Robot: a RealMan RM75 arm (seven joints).
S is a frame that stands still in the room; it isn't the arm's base.
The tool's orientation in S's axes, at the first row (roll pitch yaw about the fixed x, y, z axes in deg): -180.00 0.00 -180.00
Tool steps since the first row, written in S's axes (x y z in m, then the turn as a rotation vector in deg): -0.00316 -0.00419 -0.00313 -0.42 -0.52 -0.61; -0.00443 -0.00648 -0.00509 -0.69 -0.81 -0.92; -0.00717 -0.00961 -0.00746 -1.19 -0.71 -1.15; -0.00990 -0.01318 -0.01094 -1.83 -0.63 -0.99; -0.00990 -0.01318 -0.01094 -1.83 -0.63 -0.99; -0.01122 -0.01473 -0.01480 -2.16 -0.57 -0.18; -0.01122 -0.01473 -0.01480 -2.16 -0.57 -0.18; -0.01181 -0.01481 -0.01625 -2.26 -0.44 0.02; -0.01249 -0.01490 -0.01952 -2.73 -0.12 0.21; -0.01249 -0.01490 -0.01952 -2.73 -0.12 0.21
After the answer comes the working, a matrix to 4 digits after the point.
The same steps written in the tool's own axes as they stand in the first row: 0.00316 -0.00419 0.00313 0.42 -0.52 0.61; 0.00443 -0.00648 0.00509 0.69 -0.81 0.92; 0.00717 -0.00961 0.00746 1.19 -0.71 1.15; 0.00990 -0.01318 0.01094 1.83 -0.63 0.99; 0.00990 -0.01318 0.01094 1.83 -0.63 0.99; 0.01122 -0.01473 0.01480 2.16 -0.57 0.18; 0.01122 -0.01473 0.01480 2.16 -0.57 0.18; 0.01181 -0.01481 0.01625 2.26 -0.44 -0.02; 0.01249 -0.01490 0.01952 2.73 -0.12 -0.21; 0.01249 -0.01490 0.01952 2.73 -0.12 -0.21
The tool's axes in the first row as the columns of a matrix, in S's axes (rounded; the answer above uses it unrounded):
-1.0000 0.0000 0.0000
0.0000 1.0000 0.0000
0.0000 0.0000 -1.0000

